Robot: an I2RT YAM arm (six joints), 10 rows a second.
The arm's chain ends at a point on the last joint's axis. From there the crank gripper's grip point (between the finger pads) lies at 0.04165 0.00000 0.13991 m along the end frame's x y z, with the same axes.
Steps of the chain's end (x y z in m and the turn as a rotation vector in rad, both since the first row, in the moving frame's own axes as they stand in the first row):
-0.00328, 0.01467, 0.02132, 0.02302, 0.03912, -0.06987
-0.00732, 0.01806, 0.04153, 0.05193, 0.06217, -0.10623
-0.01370, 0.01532, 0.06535, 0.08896, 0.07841, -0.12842
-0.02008, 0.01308, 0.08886, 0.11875, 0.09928, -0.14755
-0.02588, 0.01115, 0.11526, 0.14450, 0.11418, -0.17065
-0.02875, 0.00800, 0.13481, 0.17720, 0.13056, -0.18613
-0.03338, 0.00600, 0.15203, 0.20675, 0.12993, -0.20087
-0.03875, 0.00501, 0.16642, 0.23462, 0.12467, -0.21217
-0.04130, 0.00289, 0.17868, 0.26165, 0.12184, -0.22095
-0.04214, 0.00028, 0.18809, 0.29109, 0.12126, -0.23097
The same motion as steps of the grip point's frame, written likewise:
0.00194, 0.00837, 0.01952, 0.02302, 0.03912, -0.06987
0.00065, 0.00601, 0.03838, 0.05193, 0.06217, -0.10623
-0.00405, -0.00294, 0.06088, 0.08896, 0.07841, -0.12842
-0.00817, -0.01028, 0.08272, 0.11875, 0.09928, -0.14755
-0.01266, -0.01690, 0.10768, 0.14450, 0.11418, -0.17065
-0.01410, -0.02531, 0.12540, 0.17720, 0.13056, -0.18613
-0.01957, -0.03193, 0.14171, 0.20675, 0.12993, -0.20087
-0.02634, -0.03708, 0.15541, 0.23462, 0.12467, -0.21217
-0.02994, -0.04312, 0.16676, 0.26165, 0.12184, -0.22095
-0.03165, -0.05000, 0.17492, 0.29109, 0.12126, -0.23097

